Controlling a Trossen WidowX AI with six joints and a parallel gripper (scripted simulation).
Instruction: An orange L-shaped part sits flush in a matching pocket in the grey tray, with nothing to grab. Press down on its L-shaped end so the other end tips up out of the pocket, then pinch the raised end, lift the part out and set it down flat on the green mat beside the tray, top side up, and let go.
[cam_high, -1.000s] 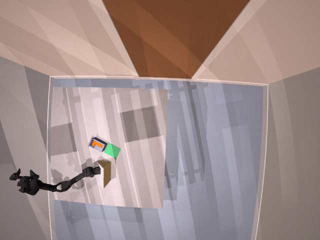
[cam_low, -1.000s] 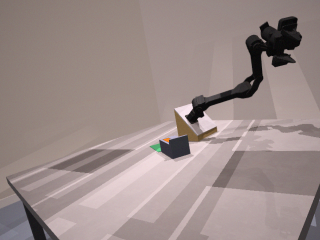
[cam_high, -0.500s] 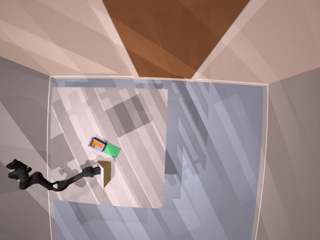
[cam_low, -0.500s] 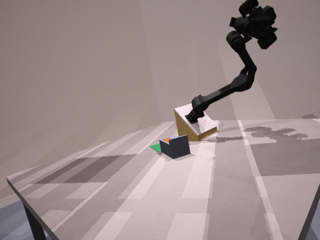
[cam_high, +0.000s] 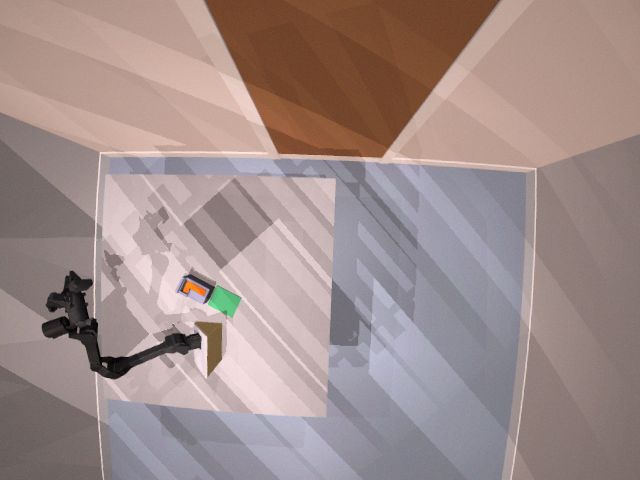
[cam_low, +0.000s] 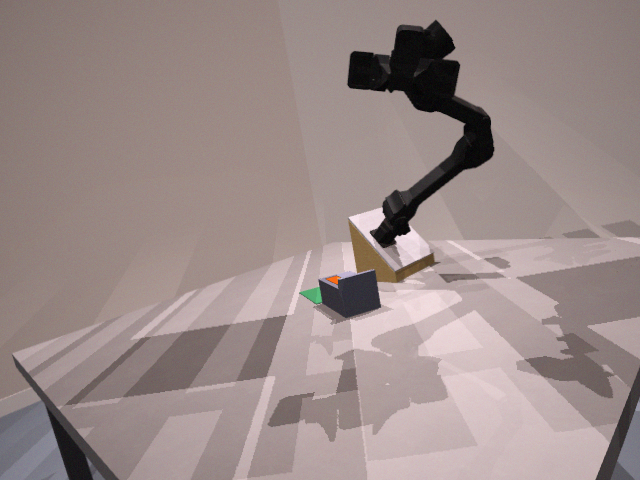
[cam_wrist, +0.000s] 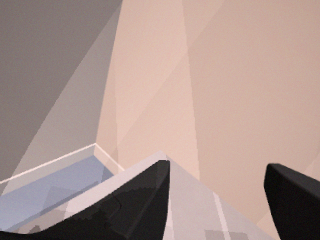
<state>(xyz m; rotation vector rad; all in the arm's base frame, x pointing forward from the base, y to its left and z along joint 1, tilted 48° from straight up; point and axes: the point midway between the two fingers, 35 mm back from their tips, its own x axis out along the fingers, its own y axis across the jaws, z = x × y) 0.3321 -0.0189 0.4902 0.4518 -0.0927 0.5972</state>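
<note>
The orange L-shaped part lies 40 cm below my gripper tip, 30 cm to the right of it and 11 cm behind it. Also, from my gripper tip: green mat 46 cm below, 45 cm to the right, 18 cm behind.
</note>
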